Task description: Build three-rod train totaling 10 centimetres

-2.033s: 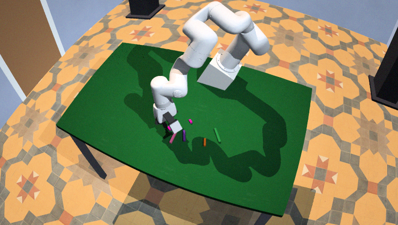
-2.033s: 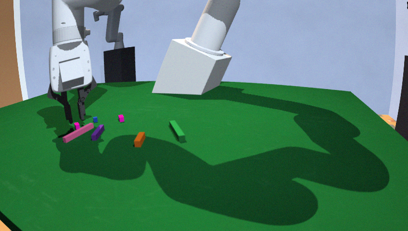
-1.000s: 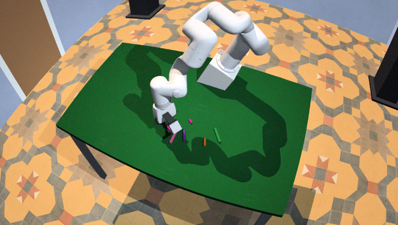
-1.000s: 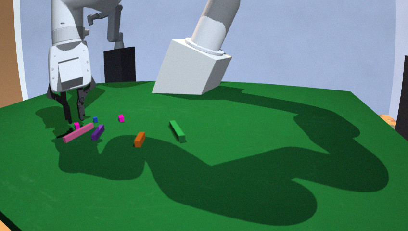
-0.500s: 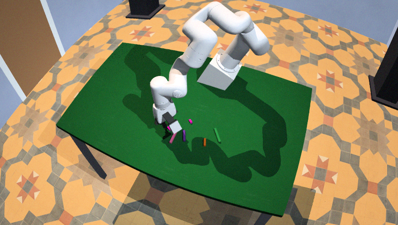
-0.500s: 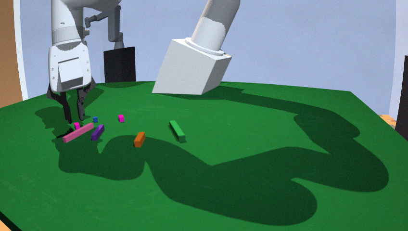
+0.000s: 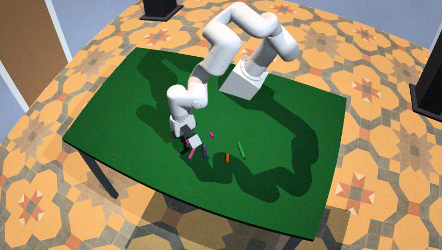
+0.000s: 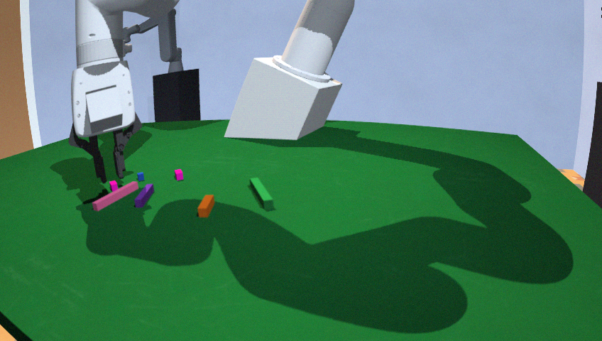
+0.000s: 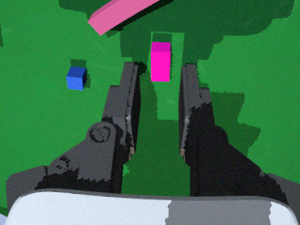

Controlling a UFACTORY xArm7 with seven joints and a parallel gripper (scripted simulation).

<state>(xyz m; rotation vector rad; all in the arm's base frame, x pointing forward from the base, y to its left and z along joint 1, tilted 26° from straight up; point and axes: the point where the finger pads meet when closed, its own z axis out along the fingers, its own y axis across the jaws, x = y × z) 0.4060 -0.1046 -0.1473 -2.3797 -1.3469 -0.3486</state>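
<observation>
The blue rod is 50 mm behind my hand, 30 mm below it and 20 mm to the left of it. Round my hand: purple rod 90 mm to the left, 30 mm below, 20 mm ahead; pink rod 50 mm to the left, 30 mm below, 30 mm ahead; magenta rod 90 mm to the left, 70 mm behind, 30 mm below.
</observation>
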